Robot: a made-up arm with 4 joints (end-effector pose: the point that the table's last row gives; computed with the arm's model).
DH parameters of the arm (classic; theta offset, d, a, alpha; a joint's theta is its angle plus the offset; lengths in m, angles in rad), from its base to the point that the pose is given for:
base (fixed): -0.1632 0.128 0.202 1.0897
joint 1: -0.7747 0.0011 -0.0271 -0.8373
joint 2: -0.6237 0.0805 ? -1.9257
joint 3: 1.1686 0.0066 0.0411 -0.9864
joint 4: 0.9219 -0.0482 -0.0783 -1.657
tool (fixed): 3.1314 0.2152 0 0
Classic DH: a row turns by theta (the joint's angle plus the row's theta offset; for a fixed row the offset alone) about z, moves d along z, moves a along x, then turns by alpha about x.
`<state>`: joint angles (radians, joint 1 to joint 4).
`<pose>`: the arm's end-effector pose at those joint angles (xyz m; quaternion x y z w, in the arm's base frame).
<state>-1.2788 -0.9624 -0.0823 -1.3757</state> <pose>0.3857 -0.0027 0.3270 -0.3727 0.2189 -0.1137 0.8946</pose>
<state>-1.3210 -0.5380 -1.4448 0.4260</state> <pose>0.4108 -0.0236 0.0964 -0.2991 0.6186 0.2137 0.6943</pose>
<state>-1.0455 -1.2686 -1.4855 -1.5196</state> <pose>0.3160 -0.0502 0.4088 -0.0437 0.0573 0.4744 0.8773</pose>
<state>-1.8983 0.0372 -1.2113 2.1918</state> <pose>0.0970 -0.1984 -0.0894 0.1402 -0.9888 0.0194 0.0464</pose>
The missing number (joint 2, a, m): 0.0205
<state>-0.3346 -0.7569 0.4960 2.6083</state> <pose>0.0196 -0.0639 0.0221 -0.4452 -0.8532 0.2228 0.1557</pose>
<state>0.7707 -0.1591 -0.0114 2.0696</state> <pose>0.4169 -0.1264 0.1334 -0.1141 0.6427 -0.0854 0.7528</pose>
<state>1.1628 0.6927 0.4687 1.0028</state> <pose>0.2549 0.0697 0.3518 -0.1804 0.0745 0.4554 0.8686</pose>
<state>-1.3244 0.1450 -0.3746 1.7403</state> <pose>0.2185 -0.1750 -0.0893 0.0973 0.9613 -0.0898 0.2414</pose>
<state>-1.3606 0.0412 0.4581 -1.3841</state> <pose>0.2607 -0.1238 0.3777 -0.1032 0.0247 -0.4272 0.8979</pose>
